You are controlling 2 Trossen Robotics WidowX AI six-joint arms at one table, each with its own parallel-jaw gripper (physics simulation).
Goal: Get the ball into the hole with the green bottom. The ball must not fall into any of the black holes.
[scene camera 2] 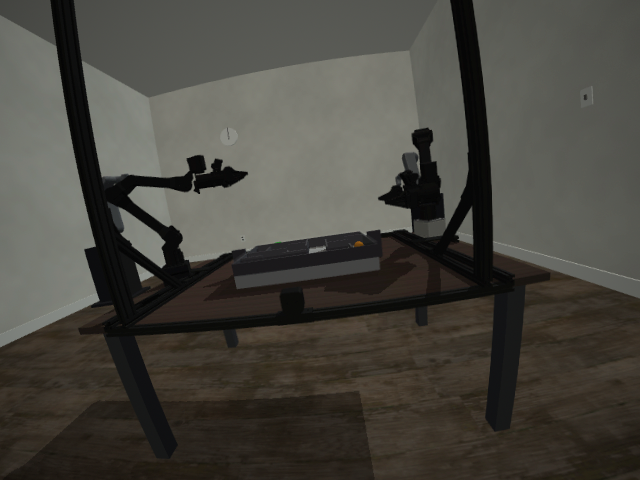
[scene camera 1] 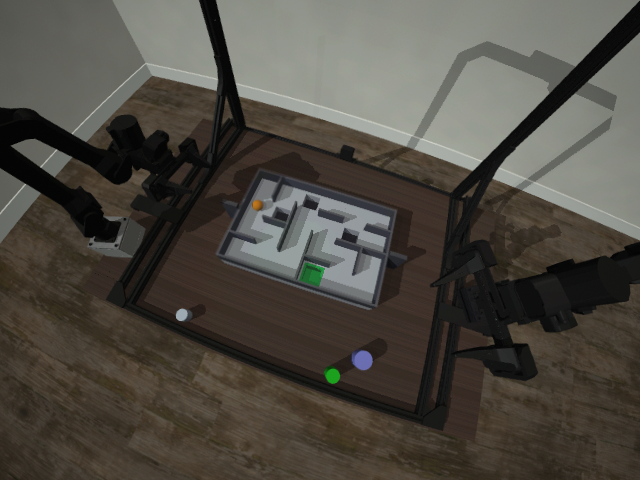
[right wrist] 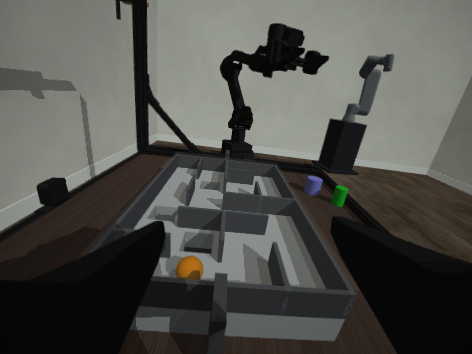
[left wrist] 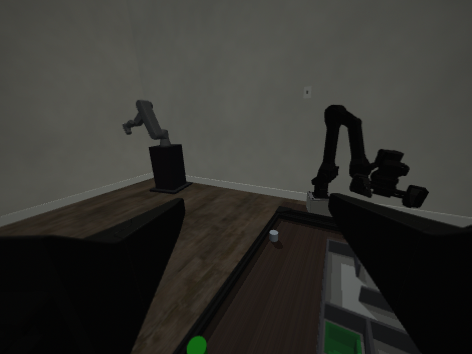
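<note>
An orange ball [scene camera 1: 257,205] [scene camera 2: 358,244] [right wrist: 189,268] rests in the grey maze box [scene camera 1: 336,193] [scene camera 2: 305,273] [right wrist: 280,327], near its left wall in scene camera 1. The green-bottomed hole [scene camera 1: 312,274] [left wrist: 342,340] is by the box's near wall. Black holes [scene camera 1: 281,213] [scene camera 1: 310,202] [scene camera 1: 349,236] lie among the inner walls. A handle [scene camera 1: 231,207] [right wrist: 217,320] and another handle [scene camera 1: 397,258] stick out at opposite ends. My right gripper [scene camera 1: 200,178] [scene camera 2: 381,197] [right wrist: 247,226] is open and empty, above and outside the ball-side handle. My left gripper [scene camera 1: 443,319] [scene camera 2: 246,174] [left wrist: 255,202] is open and empty, apart from the box.
A white cylinder [scene camera 1: 181,314] [left wrist: 273,236], a blue cylinder [scene camera 1: 361,360] [right wrist: 313,185] and a green cylinder [scene camera 1: 332,375] [left wrist: 197,345] [right wrist: 340,196] stand near the table's near edge in scene camera 1. A black block [scene camera 1: 346,151] [scene camera 2: 292,301] [right wrist: 53,191] sits at the opposite edge. Dark frame posts rise beside the table.
</note>
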